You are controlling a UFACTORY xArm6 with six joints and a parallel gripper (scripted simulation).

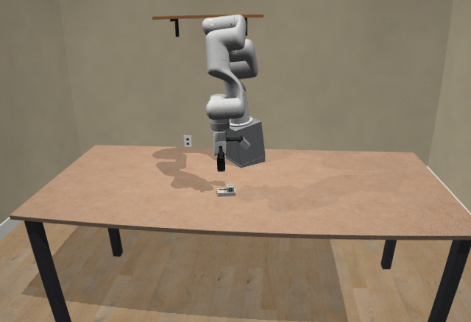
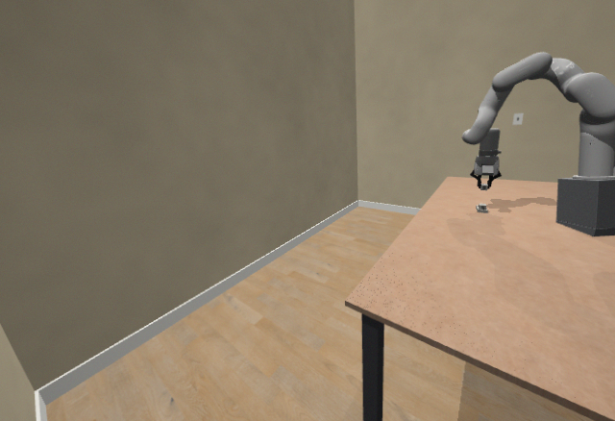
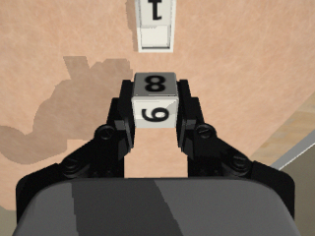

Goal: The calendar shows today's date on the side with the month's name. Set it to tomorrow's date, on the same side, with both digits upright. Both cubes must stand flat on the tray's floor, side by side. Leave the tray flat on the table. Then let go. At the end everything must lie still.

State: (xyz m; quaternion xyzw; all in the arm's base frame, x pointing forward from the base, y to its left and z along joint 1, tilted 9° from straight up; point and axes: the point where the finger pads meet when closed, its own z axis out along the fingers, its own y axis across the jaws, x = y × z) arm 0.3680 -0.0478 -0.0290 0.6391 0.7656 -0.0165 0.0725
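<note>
Right now my hand is 13 cm above the calendar tray and 2 cm to the right of it.
</note>
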